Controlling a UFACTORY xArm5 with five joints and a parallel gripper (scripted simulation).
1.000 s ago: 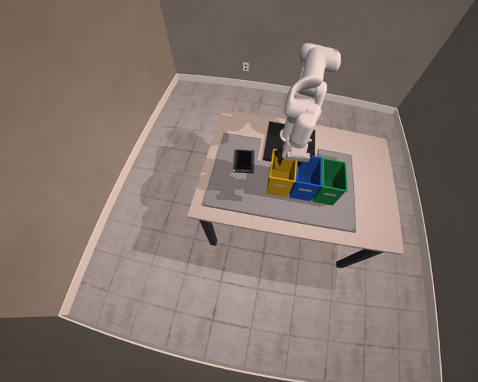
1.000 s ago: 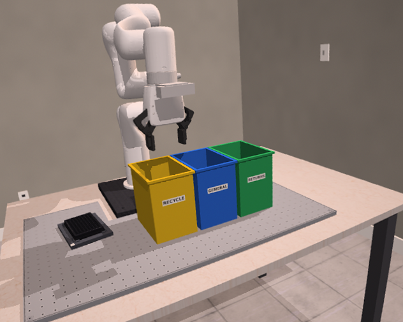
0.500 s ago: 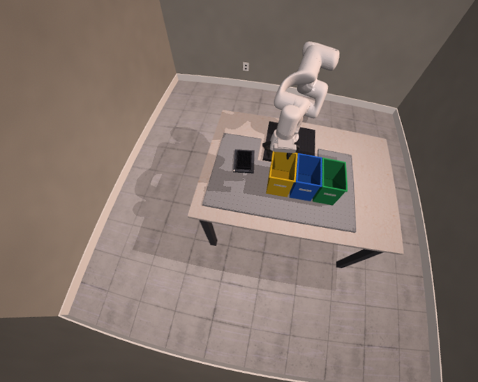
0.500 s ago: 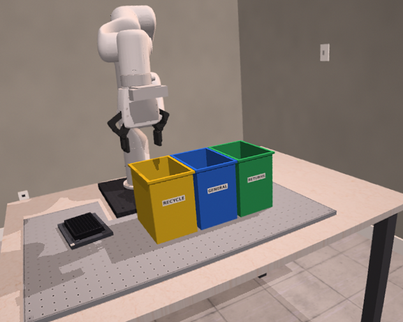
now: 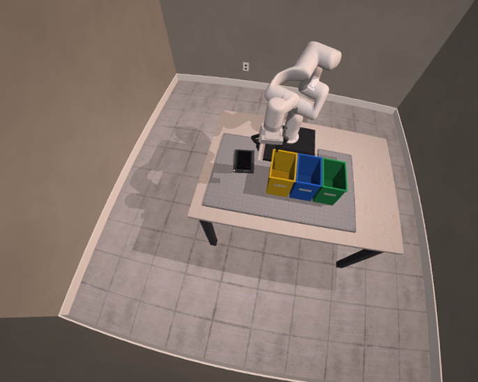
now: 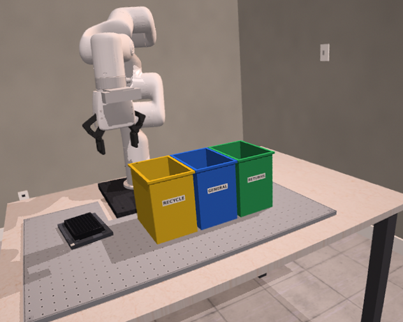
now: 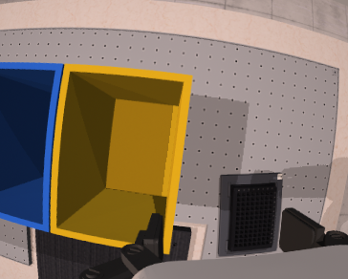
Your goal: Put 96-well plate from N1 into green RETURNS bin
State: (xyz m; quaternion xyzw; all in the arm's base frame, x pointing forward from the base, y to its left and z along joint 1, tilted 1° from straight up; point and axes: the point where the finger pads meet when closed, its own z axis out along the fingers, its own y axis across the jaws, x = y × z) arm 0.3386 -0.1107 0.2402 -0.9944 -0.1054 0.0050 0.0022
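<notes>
My gripper is now 60 mm past the black 96-well plate, 130 mm to the left of it and 230 mm above it. The rest, counted from my hand: blue general bin (10 mm ahead, 230 mm to the left, 160 mm below); then yellow recycle bin (20 mm ahead, 100 mm to the left, 160 mm below); then plate nest N1 (60 mm behind, 130 mm to the right, 250 mm below).
</notes>
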